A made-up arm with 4 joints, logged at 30 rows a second.
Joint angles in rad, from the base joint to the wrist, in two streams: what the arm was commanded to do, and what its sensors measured. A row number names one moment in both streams.
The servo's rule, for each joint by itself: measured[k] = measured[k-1] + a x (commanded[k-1-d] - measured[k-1]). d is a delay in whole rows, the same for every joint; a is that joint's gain. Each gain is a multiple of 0.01, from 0.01 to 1. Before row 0 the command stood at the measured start. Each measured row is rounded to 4 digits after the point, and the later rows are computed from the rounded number. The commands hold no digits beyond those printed.
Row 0, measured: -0.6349 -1.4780 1.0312 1.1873
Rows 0 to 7, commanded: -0.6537 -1.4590 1.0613 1.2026; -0.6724 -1.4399 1.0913 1.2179; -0.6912 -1.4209 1.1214 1.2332; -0.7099 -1.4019 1.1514 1.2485; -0.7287 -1.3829 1.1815 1.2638; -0.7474 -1.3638 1.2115 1.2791; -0.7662 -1.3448 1.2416 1.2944; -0.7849 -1.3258 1.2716 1.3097
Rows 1 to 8, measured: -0.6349 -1.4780 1.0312 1.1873; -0.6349 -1.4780 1.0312 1.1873; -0.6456 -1.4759 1.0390 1.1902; -0.6609 -1.4719 1.0526 1.1955; -0.6782 -1.4663 1.0705 1.2027; -0.6963 -1.4592 1.0915 1.2114; -0.7148 -1.4508 1.1149 1.2214; -0.7334 -1.4412 1.1400 1.2324
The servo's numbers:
d 2
a 0.57 0.11 0.26 0.19

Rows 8 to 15, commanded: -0.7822 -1.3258 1.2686 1.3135; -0.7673 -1.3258 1.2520 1.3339; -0.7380 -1.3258 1.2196 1.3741; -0.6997 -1.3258 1.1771 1.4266; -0.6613 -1.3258 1.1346 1.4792; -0.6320 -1.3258 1.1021 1.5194; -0.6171 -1.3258 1.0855 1.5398; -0.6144 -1.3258 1.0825 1.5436
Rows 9 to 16, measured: -0.7521 -1.4306 1.1664 1.2442; -0.7708 -1.4191 1.1938 1.2566; -0.7773 -1.4088 1.2132 1.2674; -0.7716 -1.3997 1.2233 1.2800; -0.7524 -1.3916 1.2223 1.2979; -0.7224 -1.3844 1.2105 1.3224; -0.6876 -1.3780 1.1908 1.3522; -0.6559 -1.3723 1.1677 1.3840
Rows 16 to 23, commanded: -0.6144 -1.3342 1.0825 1.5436; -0.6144 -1.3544 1.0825 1.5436; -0.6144 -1.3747 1.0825 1.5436; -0.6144 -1.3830 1.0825 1.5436; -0.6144 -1.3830 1.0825 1.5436; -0.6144 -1.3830 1.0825 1.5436; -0.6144 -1.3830 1.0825 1.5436; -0.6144 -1.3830 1.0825 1.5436
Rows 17 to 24, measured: -0.6338 -1.3672 1.1463 1.4136; -0.6227 -1.3626 1.1297 1.4383; -0.6180 -1.3595 1.1174 1.4583; -0.6159 -1.3589 1.1083 1.4745; -0.6150 -1.3606 1.1016 1.4876; -0.6147 -1.3631 1.0966 1.4982; -0.6145 -1.3653 1.0929 1.5068; -0.6144 -1.3672 1.0902 1.5138
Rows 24 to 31, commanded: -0.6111 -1.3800 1.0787 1.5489; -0.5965 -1.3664 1.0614 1.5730; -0.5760 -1.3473 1.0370 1.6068; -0.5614 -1.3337 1.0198 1.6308; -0.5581 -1.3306 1.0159 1.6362; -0.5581 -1.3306 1.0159 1.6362; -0.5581 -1.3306 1.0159 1.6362; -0.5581 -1.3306 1.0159 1.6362
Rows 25 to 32, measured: -0.6144 -1.3689 1.0882 1.5195; -0.6144 -1.3705 1.0867 1.5241; -0.6125 -1.3715 1.0846 1.5288; -0.6034 -1.3709 1.0786 1.5372; -0.5878 -1.3683 1.0678 1.5504; -0.5728 -1.3645 1.0553 1.5657; -0.5644 -1.3608 1.0451 1.5791; -0.5608 -1.3575 1.0375 1.5899
